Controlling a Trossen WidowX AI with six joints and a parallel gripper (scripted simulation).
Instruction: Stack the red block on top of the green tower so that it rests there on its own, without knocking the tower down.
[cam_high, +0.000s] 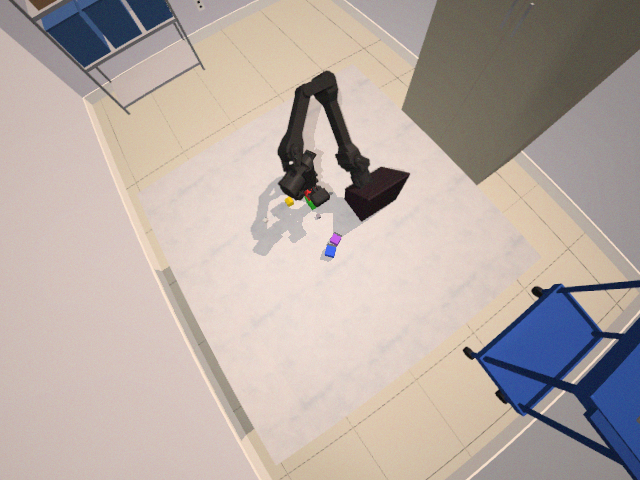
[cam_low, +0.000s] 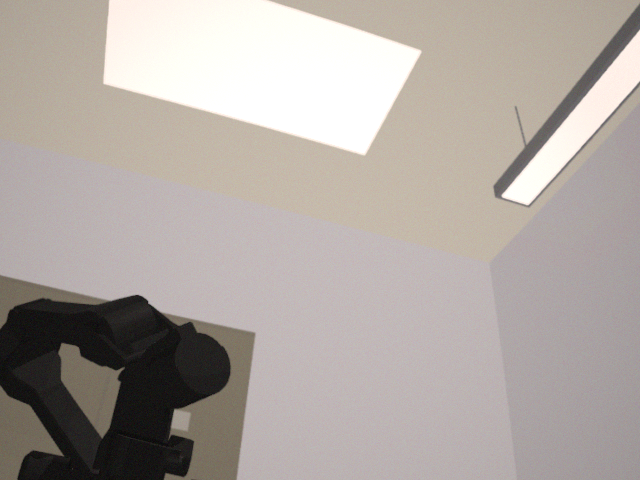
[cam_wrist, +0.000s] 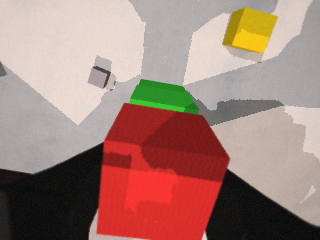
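Now: the yellow block 8 cm ahead of my gripper tip, 6 cm to the right of it and 10 cm below it. From my gripper tip the other things lie so: blue block (5 cm ahead, 22 cm to the left, 9 cm below); then red block (1 cm above); then purple block (1 cm ahead, 19 cm to the left, 9 cm below).
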